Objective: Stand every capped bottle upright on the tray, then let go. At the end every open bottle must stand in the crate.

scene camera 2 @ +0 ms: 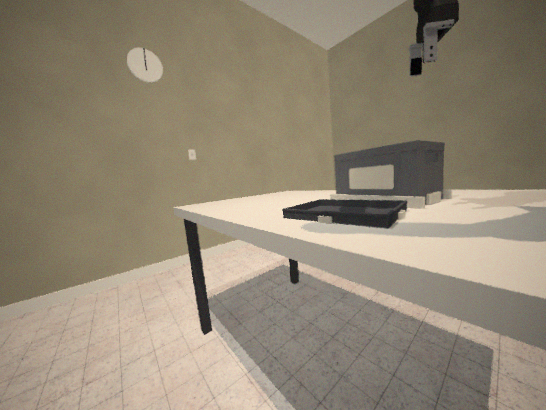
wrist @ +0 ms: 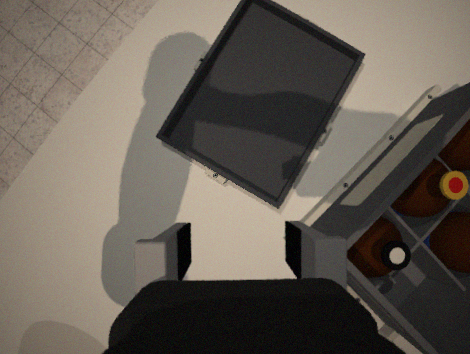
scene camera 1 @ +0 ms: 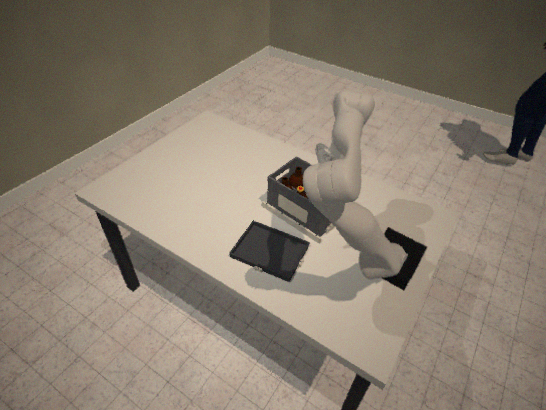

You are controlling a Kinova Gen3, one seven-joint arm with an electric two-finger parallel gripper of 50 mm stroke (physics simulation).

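Frame: origin at the arm's base, x left, y back, z up, level; metres.
Seen in the pictures: gripper, between the fingertips: (scene camera 2: 422, 68) (wrist: 238, 242).
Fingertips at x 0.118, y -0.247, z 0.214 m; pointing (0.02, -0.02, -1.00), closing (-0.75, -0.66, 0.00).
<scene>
Pixels of each thing's middle, then the offset from my fingertips to it. Level surfaces: height alone.
- dark tray, middle of its body: (wrist: 262, 95) (scene camera 2: 343, 209) (scene camera 1: 270, 249) dz -0.295, dx +0.077, dy -0.150 m
- grey crate, middle of its body: (wrist: 441, 215) (scene camera 2: 384, 175) (scene camera 1: 306, 196) dz -0.220, dx -0.192, dy -0.165 m
- table, height of its surface: dz -0.308 m
The dark tray (scene camera 1: 257, 240) (scene camera 2: 350, 218) (wrist: 270, 50) lies flat with no bottle on it. The grey crate (scene camera 1: 318, 221) (scene camera 2: 419, 170) (wrist: 334, 216) holds several brown bottles. In the wrist view, one bottle (wrist: 420, 199) has a yellow top with a red centre. Another bottle (wrist: 369, 250) has a black ring with a white centre; whether that is a cap is unclear. Two more bottles show partly at the right, their tops out of view. My gripper (scene camera 2: 423, 60) (wrist: 238, 242) is open and empty, high above the table beside the crate; the arm hides it in scene camera 1.
Pale strips with screws edge the crate's foot, and small pale clips hold the tray. The crate has thin inner dividers (wrist: 406, 227). The table (scene camera 1: 165, 175) (scene camera 2: 240, 215) carries both and the arm's black base plate (scene camera 1: 416, 250). A person (scene camera 1: 530, 112) stands beyond the table.
</scene>
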